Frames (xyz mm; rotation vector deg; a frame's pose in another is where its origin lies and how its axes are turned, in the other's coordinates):
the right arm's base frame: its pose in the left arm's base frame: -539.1 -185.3 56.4 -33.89 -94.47 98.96
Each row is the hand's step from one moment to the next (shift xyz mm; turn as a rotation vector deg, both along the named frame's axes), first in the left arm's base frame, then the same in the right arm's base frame.
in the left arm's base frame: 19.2 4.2 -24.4 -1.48 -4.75 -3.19
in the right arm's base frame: -12.9 21.2 -19.2 -2.85 3.28 4.00
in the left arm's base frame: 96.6 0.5 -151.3 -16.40 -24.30 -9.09
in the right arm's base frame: -83.2 134.3 -85.1 -7.77 11.01 27.58
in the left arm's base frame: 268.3 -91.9 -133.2 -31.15 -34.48 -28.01
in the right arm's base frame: -264.1 87.7 -144.1 -7.56 31.78 43.32
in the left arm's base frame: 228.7 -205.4 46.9 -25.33 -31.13 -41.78
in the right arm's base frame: -298.0 -86.4 -19.9 -10.73 44.54 35.46
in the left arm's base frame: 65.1 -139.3 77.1 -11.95 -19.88 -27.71
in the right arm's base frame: -135.9 -89.3 56.0 -9.82 28.80 19.49
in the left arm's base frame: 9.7 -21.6 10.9 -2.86 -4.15 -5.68
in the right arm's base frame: -20.9 -12.7 8.9 -1.79 5.97 4.34
